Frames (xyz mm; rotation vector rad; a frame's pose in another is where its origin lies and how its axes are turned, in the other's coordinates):
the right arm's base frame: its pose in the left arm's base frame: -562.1 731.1 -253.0 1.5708 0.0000 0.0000
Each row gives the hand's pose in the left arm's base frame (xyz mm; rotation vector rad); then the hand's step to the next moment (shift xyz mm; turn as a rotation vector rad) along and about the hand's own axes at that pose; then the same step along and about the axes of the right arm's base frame.
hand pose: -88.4 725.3 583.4 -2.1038 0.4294 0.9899
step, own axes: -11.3 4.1 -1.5 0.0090 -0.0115 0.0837
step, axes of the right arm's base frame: -8.8 7.2 4.0 -0.0304 -0.0357 -0.0708
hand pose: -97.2 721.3 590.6 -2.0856 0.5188 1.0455
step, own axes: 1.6 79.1 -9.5 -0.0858 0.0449 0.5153
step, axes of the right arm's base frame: -43.8 -31.6 58.6 -0.3426 -0.1558 -0.3651
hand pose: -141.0 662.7 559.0 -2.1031 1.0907 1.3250
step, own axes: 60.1 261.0 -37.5 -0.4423 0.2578 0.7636
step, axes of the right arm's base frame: -172.9 -22.3 206.7 -0.7345 0.0595 -0.5496
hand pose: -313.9 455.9 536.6 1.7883 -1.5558 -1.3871
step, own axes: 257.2 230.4 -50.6 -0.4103 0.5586 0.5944
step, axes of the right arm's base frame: -103.3 99.8 318.1 -0.7490 0.3603 -0.3780
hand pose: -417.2 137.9 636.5 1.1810 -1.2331 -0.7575
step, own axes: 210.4 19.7 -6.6 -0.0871 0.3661 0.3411
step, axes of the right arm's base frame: 50.5 82.3 188.1 -0.4035 0.2946 -0.0917
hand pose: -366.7 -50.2 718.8 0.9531 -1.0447 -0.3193
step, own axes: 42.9 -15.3 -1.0 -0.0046 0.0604 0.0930
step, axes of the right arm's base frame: 25.4 12.9 35.6 -0.0926 0.0603 0.0099
